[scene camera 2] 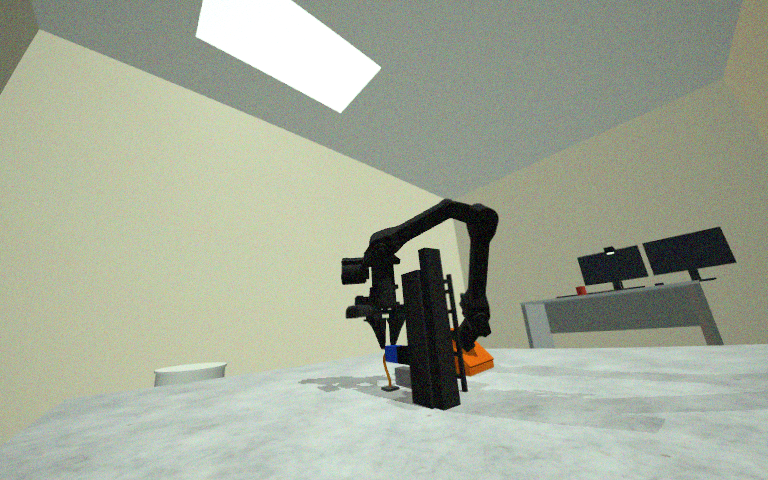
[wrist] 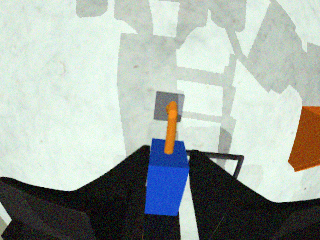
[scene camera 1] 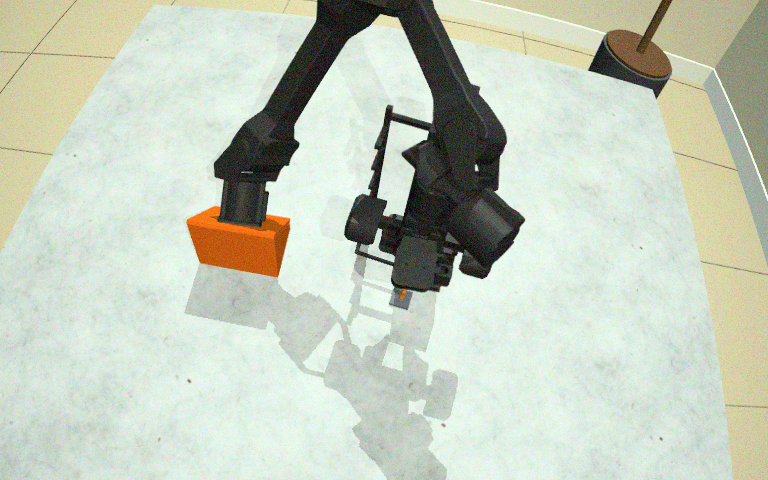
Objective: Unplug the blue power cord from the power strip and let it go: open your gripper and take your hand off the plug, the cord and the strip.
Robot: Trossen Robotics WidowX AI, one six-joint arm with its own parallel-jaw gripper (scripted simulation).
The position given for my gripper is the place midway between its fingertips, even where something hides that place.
Note:
In view: my gripper [scene camera 1: 411, 268] and a black upright strip [scene camera 2: 443, 366].
My gripper is seen too in scene camera 2 [scene camera 2: 388, 348] and in the wrist view [wrist: 170, 154].

